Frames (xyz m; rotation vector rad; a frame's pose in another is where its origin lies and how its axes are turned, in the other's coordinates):
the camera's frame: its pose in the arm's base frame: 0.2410 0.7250 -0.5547 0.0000 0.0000 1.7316
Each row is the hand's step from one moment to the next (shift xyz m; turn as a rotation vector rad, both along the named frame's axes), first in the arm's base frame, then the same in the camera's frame.
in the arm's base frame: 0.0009 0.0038 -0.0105 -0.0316 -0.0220 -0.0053
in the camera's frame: 0.0036 -0.0015 -0.0105 -0.0167 0.0347 -0.0053
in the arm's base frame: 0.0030 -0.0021 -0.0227 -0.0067 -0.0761 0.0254
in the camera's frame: -0.0026 -0.0026 -0.0227 -0.0740 0.0188 0.0254
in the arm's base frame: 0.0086 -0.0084 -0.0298 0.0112 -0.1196 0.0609
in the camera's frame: -0.0097 -0.0071 -0.0298 -0.1199 0.0081 0.0609
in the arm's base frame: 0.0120 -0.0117 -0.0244 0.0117 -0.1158 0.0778
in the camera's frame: -0.0135 -0.0100 -0.0244 -0.1162 0.0070 0.0778
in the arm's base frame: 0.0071 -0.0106 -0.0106 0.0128 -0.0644 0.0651
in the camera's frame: -0.0116 -0.0053 -0.0106 -0.0656 -0.0023 0.0651
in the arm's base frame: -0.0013 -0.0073 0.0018 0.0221 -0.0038 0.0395
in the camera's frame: -0.0070 0.0025 0.0018 -0.0073 -0.0212 0.0395
